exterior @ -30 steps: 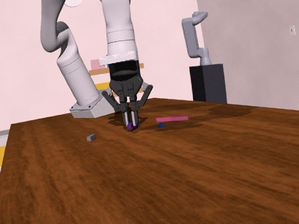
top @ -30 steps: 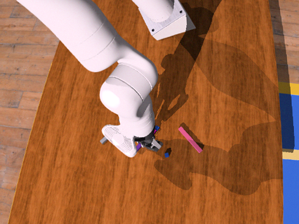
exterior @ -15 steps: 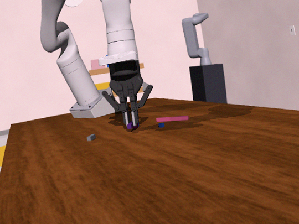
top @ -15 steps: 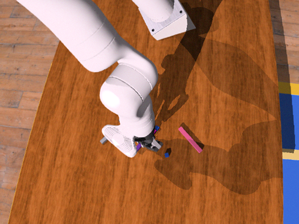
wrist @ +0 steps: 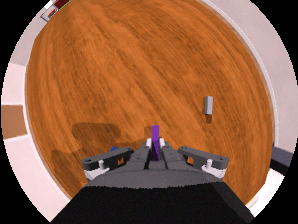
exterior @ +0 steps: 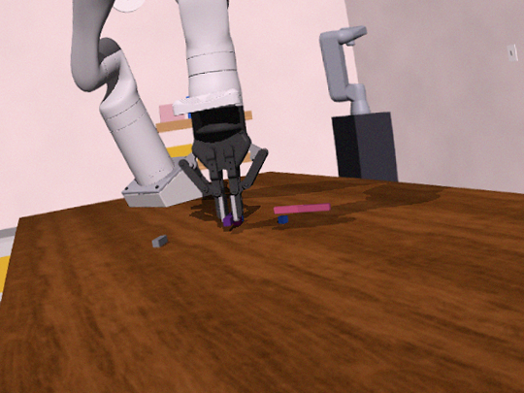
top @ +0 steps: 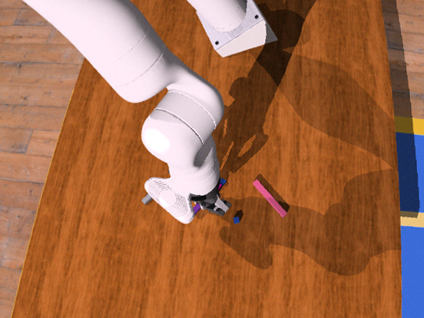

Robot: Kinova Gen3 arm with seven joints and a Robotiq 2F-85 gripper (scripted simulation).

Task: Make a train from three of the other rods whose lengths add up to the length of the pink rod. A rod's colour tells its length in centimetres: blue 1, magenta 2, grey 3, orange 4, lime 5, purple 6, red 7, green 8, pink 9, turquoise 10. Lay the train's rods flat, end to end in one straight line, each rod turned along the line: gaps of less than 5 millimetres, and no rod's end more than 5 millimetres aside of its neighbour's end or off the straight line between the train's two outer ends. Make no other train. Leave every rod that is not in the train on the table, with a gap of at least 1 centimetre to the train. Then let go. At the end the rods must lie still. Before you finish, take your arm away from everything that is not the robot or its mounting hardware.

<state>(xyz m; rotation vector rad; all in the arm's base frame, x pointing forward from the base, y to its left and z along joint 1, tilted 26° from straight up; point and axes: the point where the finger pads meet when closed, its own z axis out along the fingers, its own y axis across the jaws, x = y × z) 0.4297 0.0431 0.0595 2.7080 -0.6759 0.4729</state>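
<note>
Now: hand 1 cm above the purple rod. Round my hand: small blue rod (7 cm to the left, 3 cm below, 2 cm ahead); magenta rod (4 cm behind, 3 cm below, 2 cm to the left); grey rod (11 cm to the right, 3 cm below).
</note>
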